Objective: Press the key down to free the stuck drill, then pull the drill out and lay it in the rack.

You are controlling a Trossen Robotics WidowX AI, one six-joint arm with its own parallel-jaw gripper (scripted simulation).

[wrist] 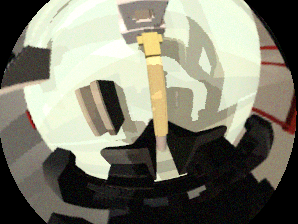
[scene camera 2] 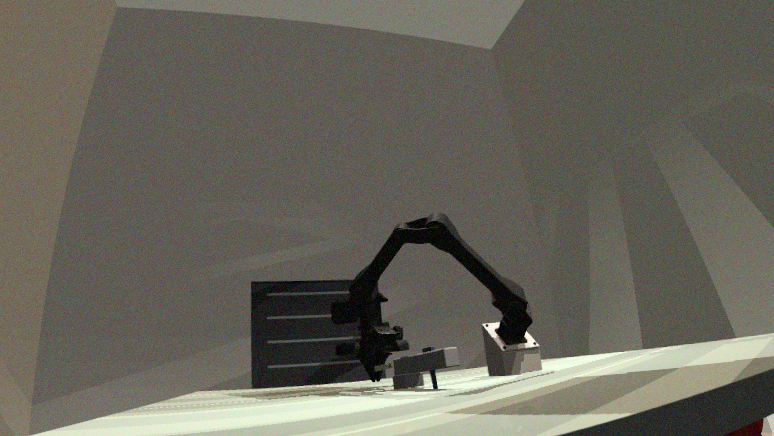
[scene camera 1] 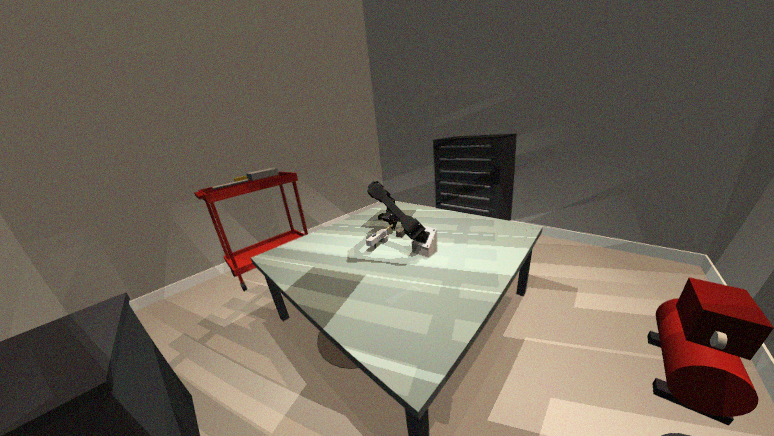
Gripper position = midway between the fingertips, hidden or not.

The gripper point(scene camera 2: 376, 382) carries a drill point(wrist: 151, 42). Further things: a rack point(wrist: 98, 101).
The gripper also shows in the wrist view point(wrist: 156, 121).
